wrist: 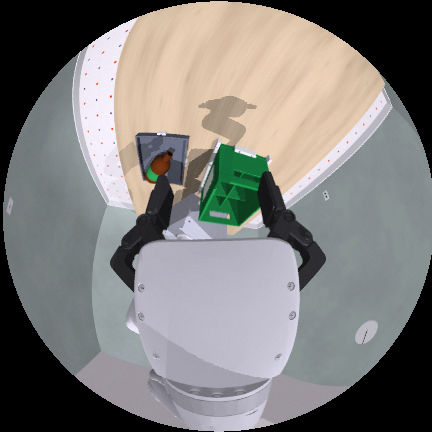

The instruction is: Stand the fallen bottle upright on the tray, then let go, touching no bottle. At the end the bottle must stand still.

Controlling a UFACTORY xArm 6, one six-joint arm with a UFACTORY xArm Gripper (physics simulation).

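Note:
A brown bottle with a green band lies tilted across the dark grey tray, left of the middle of the wrist view. Its neck points up and to the right in the view, and its base end is near the tray's lower left edge. My gripper is open with nothing between its fingers. In the view, the left fingertip overlaps the area just right of the bottle's base end, and the right fingertip overlaps the green crate. The gap between the fingers and the bottle is hard to judge.
A green crate with inner dividers and white trim stands to the right of the tray on the wooden table. Part of the arm's pale base shows below the crate and tray. A dotted white border runs along the table's left and right sides.

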